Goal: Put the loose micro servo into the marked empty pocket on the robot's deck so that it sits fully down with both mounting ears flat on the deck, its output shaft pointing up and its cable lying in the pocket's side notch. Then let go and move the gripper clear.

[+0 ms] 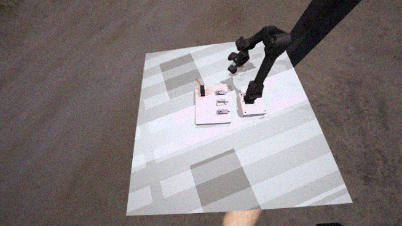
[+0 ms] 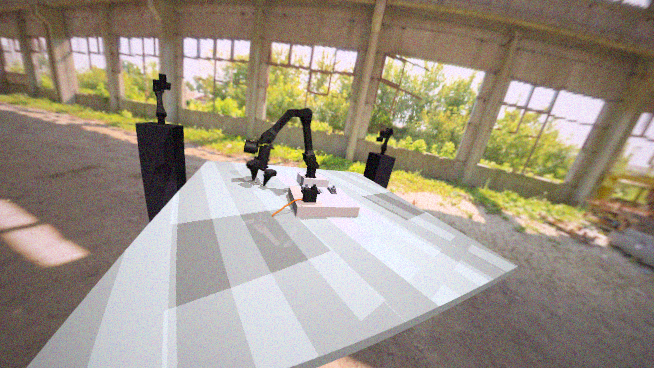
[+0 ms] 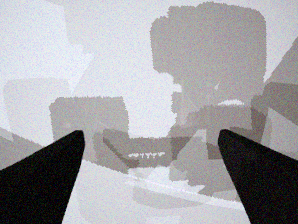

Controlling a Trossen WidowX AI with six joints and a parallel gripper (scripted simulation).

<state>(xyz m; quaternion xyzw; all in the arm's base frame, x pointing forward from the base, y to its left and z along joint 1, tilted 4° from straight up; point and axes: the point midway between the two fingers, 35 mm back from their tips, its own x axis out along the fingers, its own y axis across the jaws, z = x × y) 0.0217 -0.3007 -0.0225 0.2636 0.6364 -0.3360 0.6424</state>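
The deck lies 290 mm to the left of my gripper tip, 270 mm ahead of it and 10 mm above it.
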